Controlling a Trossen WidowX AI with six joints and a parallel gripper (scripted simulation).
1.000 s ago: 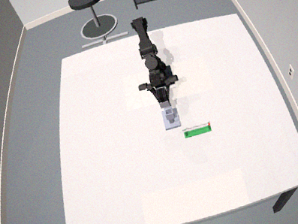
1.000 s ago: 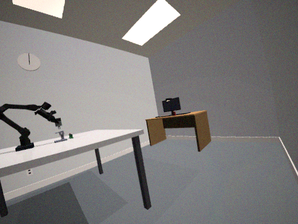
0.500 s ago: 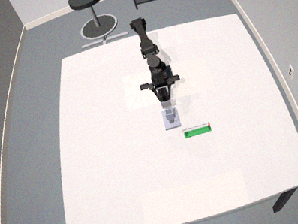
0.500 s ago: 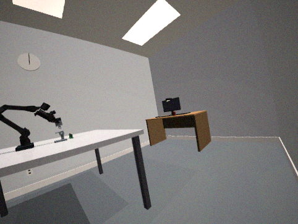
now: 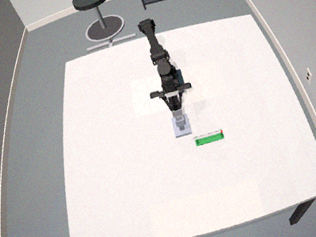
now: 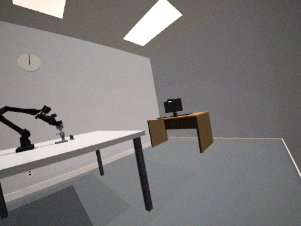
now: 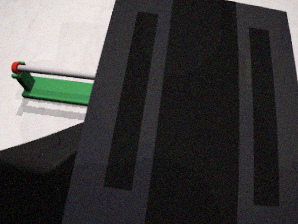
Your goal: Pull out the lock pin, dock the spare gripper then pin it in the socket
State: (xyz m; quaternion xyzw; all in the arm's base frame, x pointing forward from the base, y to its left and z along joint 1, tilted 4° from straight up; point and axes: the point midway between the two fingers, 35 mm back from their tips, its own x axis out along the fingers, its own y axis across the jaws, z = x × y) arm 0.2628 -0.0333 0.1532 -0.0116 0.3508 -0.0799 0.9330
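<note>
Now: gripper tip 150 mm above the green cradle, 120 mm short of it and 100 mm to the right of it. Round my gripper tip: spare gripper (10 mm below, 10 mm behind); mount (120 mm below, 10 mm behind).
</note>
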